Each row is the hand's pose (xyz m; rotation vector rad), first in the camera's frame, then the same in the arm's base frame.
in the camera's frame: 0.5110 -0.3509 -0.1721 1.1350 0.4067 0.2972
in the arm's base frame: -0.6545 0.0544 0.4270 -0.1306 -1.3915 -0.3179
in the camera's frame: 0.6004 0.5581 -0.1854 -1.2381 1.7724 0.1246
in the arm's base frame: 0.1785 0.1212 0.7958 -0.0881 0.8290 -2.0039
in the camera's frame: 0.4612 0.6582 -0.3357 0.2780 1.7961 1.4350
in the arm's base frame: 0.3305 -0.0161 0.6957 -0.1071 0.4759 -0.3707
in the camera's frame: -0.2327 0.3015 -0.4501 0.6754 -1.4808 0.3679
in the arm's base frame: 0.2200 -0.1459 -0.0742 -1.7275 -2.3173 0.3962
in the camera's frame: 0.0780 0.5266 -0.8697 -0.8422 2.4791 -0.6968
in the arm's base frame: 0.3752 -0.5506 0.2937 1.0909 0.8615 -1.9415
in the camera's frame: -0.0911 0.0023 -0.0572 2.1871 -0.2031 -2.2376
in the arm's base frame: -0.1437 0.2149 -0.0354 -1.9809 1.9779 -0.3530
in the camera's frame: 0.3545 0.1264 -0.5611 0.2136 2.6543 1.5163
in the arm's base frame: -0.1181 -0.2861 0.4296 0.4230 1.0850 -0.2099
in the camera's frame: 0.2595 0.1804 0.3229 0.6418 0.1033 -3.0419
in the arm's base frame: -0.1199 0.6012 0.3511 -1.7024 1.2170 0.8200
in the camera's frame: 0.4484 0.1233 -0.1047 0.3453 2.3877 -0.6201
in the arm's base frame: -0.1929 0.1658 0.5152 1.3307 0.1059 -1.2862
